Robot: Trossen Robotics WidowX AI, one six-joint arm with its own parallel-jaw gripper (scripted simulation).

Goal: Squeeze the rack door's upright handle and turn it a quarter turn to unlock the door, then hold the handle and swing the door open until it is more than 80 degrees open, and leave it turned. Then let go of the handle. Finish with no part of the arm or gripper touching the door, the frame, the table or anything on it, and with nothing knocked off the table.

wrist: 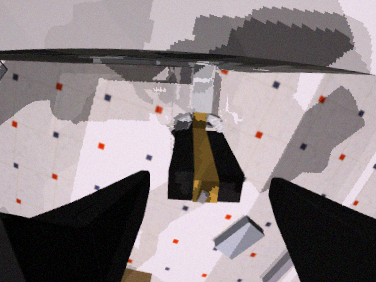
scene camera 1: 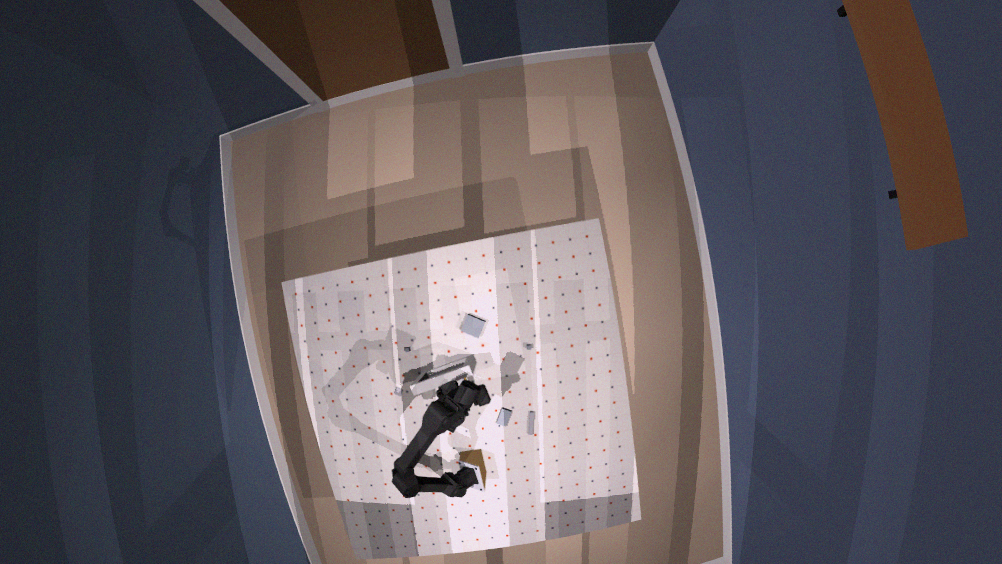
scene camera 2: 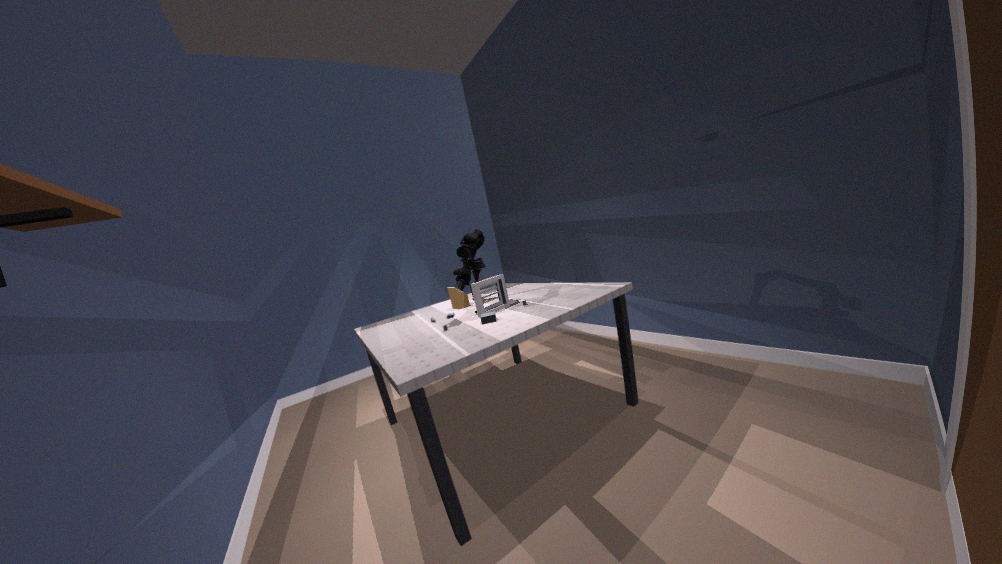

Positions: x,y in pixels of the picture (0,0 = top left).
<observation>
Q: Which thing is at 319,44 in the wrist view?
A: A rack frame.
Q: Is the gripper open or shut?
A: Open.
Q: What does the gripper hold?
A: Nothing.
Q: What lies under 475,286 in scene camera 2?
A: A rack frame.
</observation>
